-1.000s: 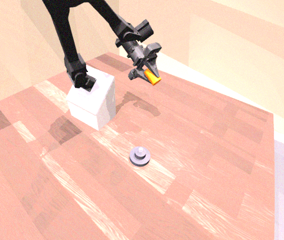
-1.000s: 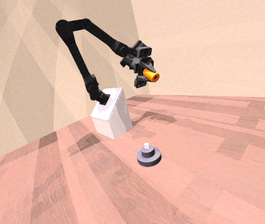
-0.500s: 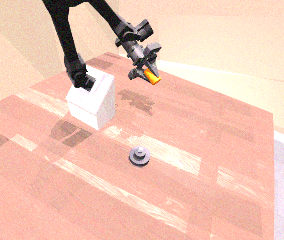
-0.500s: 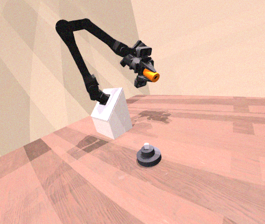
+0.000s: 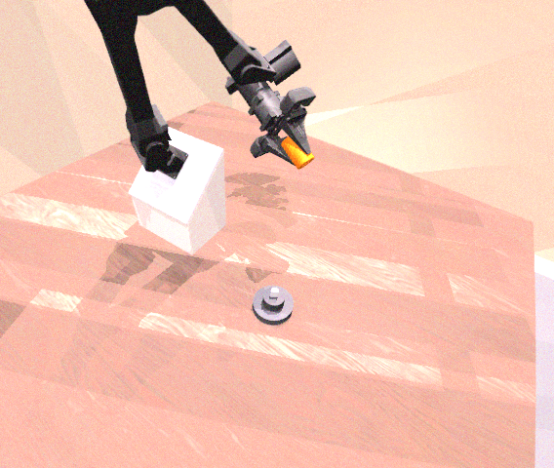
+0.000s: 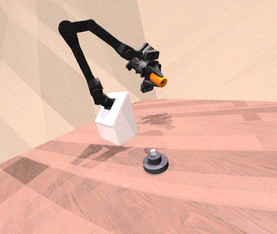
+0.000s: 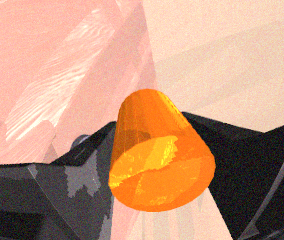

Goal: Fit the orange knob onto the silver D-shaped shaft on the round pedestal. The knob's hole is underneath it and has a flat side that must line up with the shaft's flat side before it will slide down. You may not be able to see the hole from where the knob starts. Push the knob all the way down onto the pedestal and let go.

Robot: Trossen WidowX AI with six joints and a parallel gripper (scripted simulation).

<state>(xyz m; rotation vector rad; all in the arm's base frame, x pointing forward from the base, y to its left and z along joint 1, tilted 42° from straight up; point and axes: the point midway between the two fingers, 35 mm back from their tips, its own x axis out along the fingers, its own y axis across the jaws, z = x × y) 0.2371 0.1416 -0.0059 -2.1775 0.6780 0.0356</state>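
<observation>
Now: gripper tip 3 cm past the orange knob, 2 cm below it and 1 cm to the right of it. The rest, counted from my gripper tip: round pedestal 21 cm below, 18 cm to the right, 7 cm ahead.
</observation>
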